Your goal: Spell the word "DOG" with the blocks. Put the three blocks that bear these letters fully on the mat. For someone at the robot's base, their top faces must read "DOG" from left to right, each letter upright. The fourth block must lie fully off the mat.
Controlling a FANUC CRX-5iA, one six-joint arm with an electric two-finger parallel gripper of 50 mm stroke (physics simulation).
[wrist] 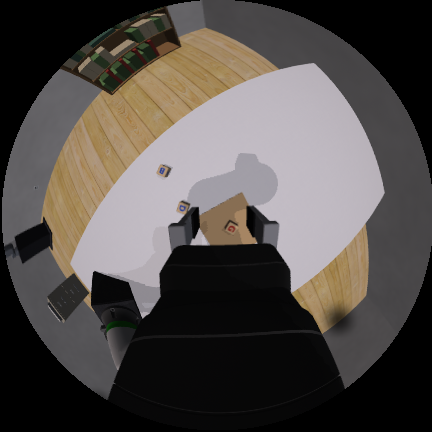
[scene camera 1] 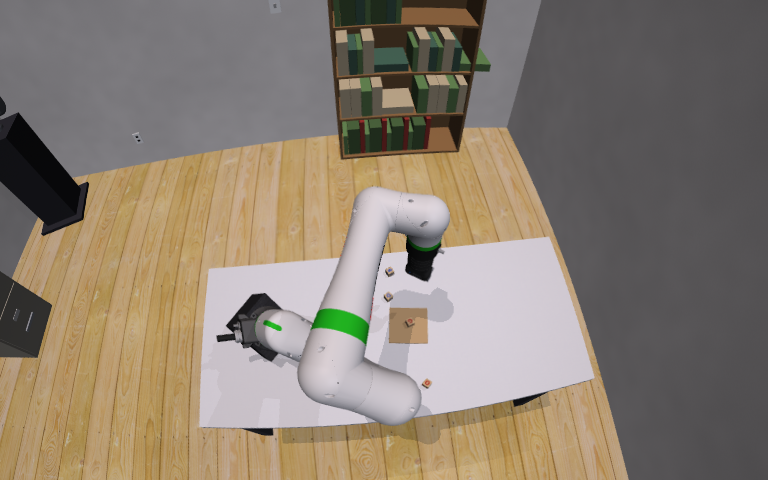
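Observation:
The tan mat (scene camera 1: 419, 336) (wrist: 235, 205) lies on the white table. The block with a red G (scene camera 1: 410, 322) (wrist: 231, 228) sits on it, turned relative to its edges. The block with a blue D (scene camera 1: 387, 296) (wrist: 183, 207) lies off the mat near its far left corner in the scene view. The block with a blue B (scene camera 1: 389, 271) (wrist: 163, 171) is farther back. A block with a red round letter, seemingly O (scene camera 1: 427, 383), is off the mat near the front edge; it does not show in the wrist view. My gripper (scene camera 1: 419, 278) (wrist: 222, 215) is open and empty, above the table beyond the mat.
The arm (scene camera 1: 351, 271) spans the table (scene camera 1: 509, 316) left of the mat and hides part of its top. A bookshelf (scene camera 1: 338, 107) stands on the floor behind the table. A dark cabinet (scene camera 1: 19, 322) stands at the left. The arm casts shadows over part of the mat.

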